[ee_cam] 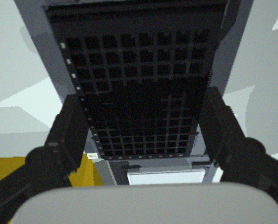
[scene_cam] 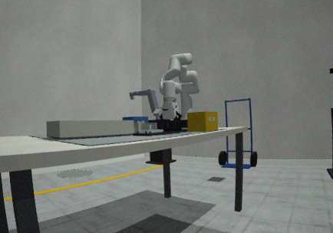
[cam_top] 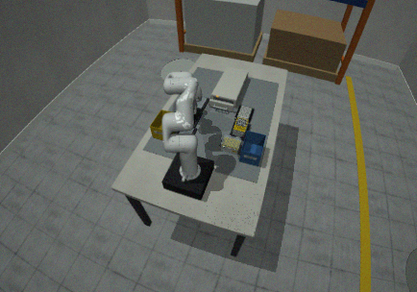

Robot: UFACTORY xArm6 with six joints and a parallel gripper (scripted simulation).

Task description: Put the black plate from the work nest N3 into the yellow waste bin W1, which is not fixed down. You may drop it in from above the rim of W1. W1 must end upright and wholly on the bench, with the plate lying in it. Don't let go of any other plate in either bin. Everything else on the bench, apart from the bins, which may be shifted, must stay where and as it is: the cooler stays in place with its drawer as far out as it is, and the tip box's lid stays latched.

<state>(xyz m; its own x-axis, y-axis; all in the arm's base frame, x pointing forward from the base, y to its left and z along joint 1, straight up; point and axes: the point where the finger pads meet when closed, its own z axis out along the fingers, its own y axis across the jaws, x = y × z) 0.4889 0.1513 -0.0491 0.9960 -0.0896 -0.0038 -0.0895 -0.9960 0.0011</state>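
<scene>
Now: the black plate 10 mm below my hand. From my hand the other things lie so: white plate (170 mm behind, 10 mm to the right, 20 mm below); then dark grey nest N3 (30 mm below); then label N3 (70 mm behind, 10 mm to the left, 20 mm below).
</scene>
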